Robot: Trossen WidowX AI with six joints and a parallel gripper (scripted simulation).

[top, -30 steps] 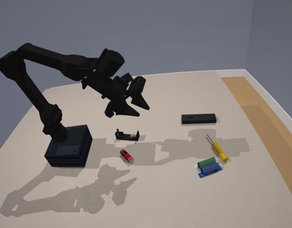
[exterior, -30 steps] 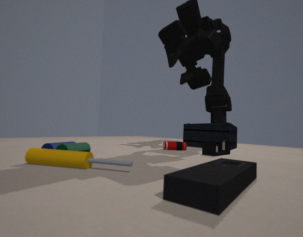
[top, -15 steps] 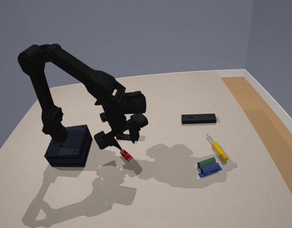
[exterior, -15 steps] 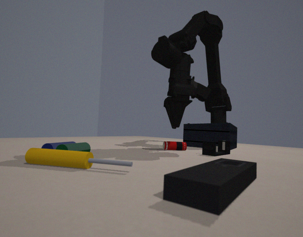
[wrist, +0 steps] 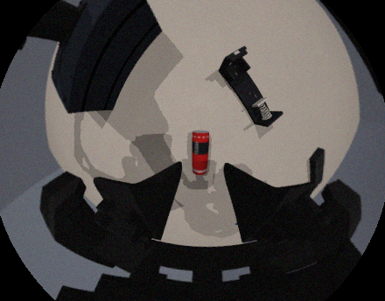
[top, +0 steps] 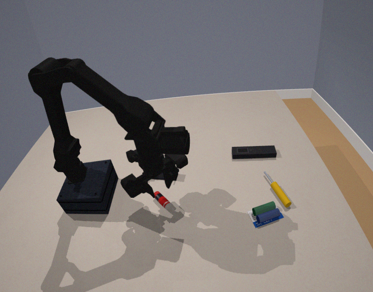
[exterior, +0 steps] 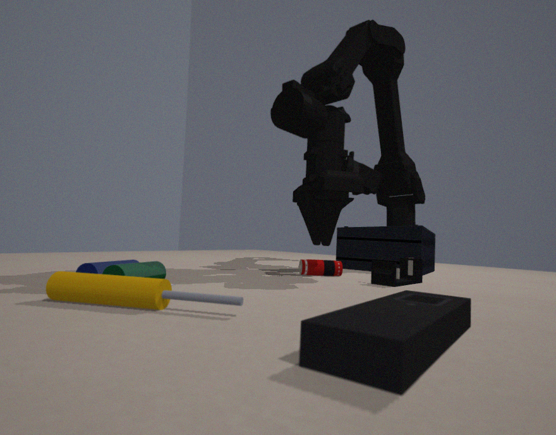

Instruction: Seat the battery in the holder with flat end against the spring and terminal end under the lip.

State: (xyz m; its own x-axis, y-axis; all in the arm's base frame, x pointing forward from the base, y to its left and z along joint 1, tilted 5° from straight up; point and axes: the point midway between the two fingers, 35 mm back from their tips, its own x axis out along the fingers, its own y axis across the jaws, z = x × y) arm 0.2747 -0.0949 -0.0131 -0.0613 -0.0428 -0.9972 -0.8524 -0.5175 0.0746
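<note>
My gripper tip is 3 cm above the battery. From my gripper tip the other things lie so: black box 34 cm ahead, 15 cm to the left, 3 cm below; then yellow-handled screwdriver 34 cm ahead, 3 cm to the right, 4 cm below.
</note>
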